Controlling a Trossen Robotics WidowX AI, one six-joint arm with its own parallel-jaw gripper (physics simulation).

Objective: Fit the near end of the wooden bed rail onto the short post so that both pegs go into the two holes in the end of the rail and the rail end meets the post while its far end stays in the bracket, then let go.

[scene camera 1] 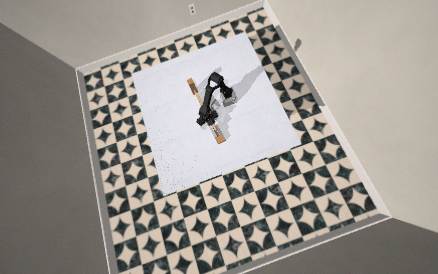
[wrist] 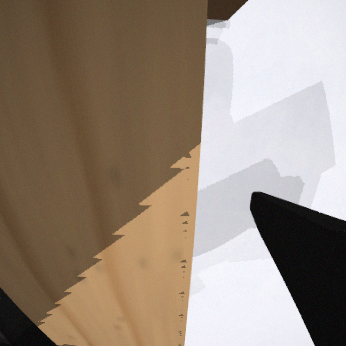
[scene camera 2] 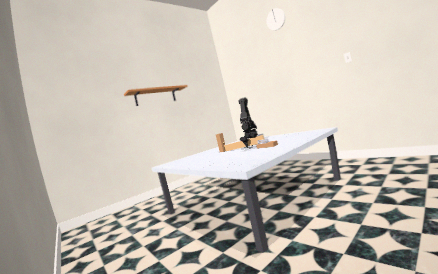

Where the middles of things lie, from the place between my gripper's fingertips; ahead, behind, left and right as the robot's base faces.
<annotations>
Now: hand 1 cm past the wooden bed rail [wrist: 108, 108], 8 cm to the left of it and 3 cm below it.
</annotations>
